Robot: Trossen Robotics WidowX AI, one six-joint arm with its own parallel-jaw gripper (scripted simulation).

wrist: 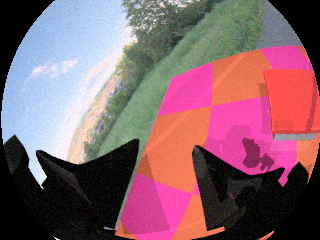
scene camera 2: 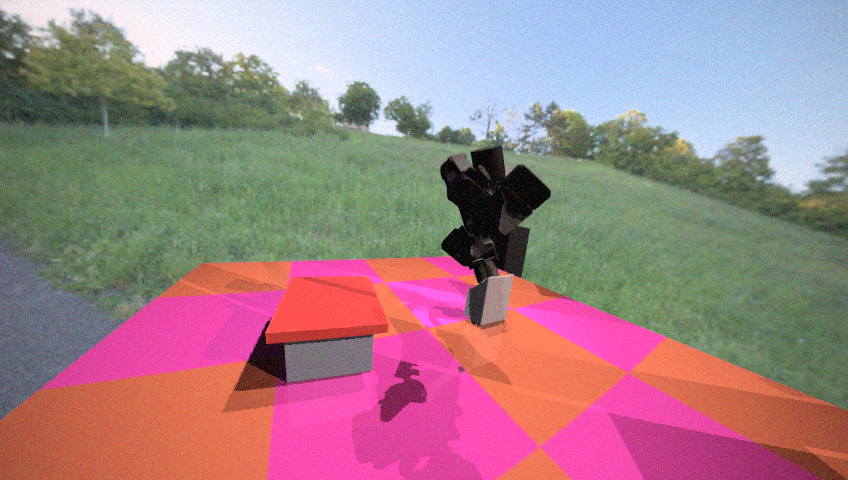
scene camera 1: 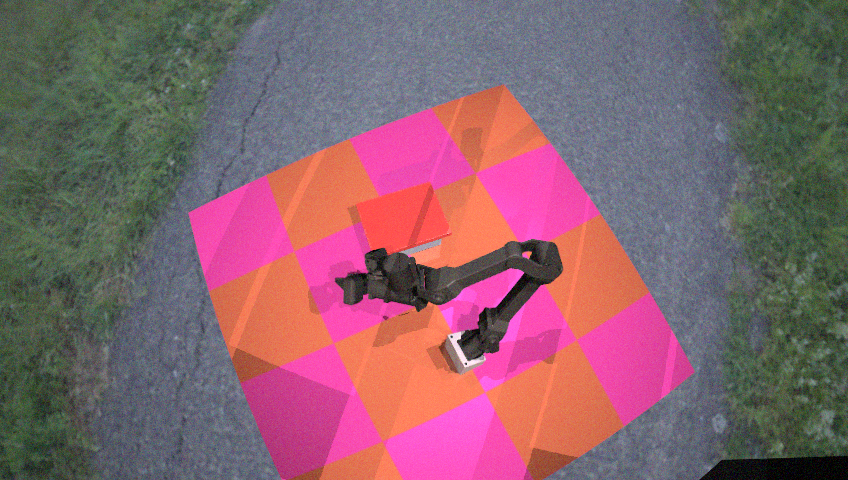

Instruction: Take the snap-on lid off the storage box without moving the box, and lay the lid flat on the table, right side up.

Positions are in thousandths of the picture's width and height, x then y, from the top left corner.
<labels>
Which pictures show my gripper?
The wrist view, scene camera 2 and scene camera 1: all of them.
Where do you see a storage box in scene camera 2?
360,751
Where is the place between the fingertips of my gripper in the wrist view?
520,615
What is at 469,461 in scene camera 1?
A lid.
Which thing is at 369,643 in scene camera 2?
A lid.
</labels>
